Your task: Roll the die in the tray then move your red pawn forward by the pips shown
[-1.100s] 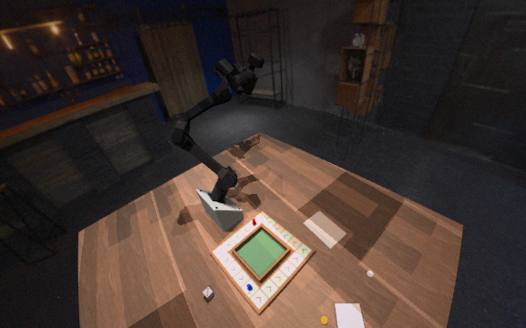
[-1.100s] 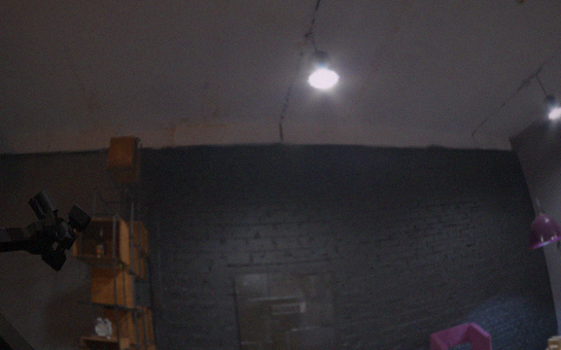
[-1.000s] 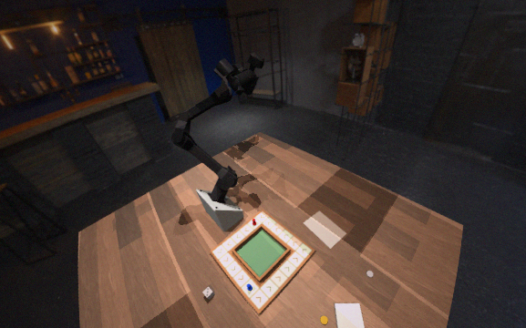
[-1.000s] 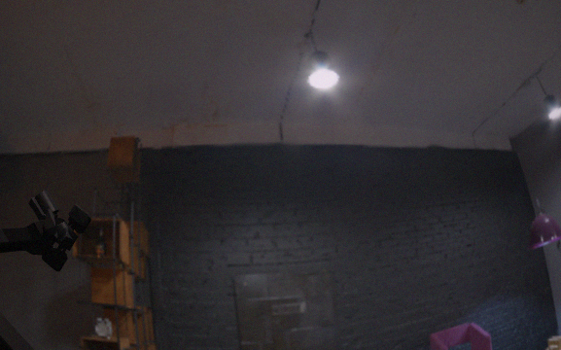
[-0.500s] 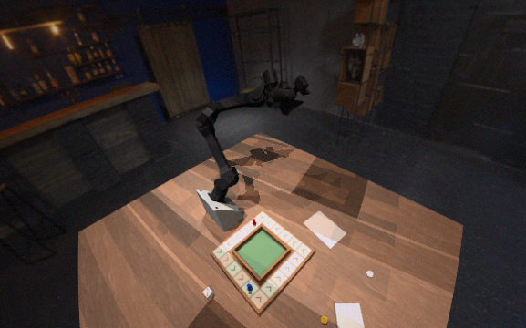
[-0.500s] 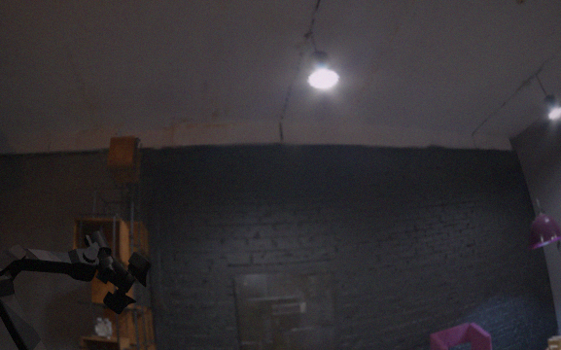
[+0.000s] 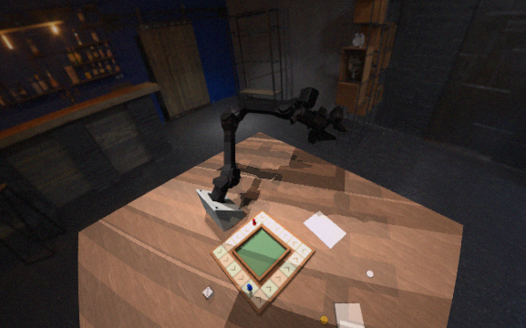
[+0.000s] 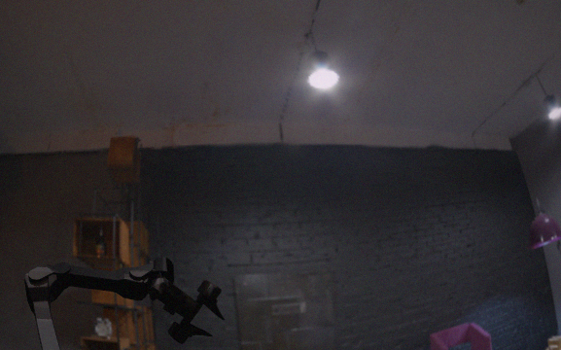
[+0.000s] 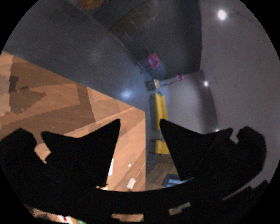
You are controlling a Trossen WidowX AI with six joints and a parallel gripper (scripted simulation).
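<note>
The die is 690 mm to the right of my gripper tip, 290 mm below it and 70 mm ahead of it. Also, from my gripper tip: white sheet: 300 mm below, 200 mm to the right, 130 mm ahead; red pawn: 420 mm to the right, 270 mm below, 70 mm behind; white disc: 360 mm ahead, 300 mm below, 220 mm to the right.
</note>
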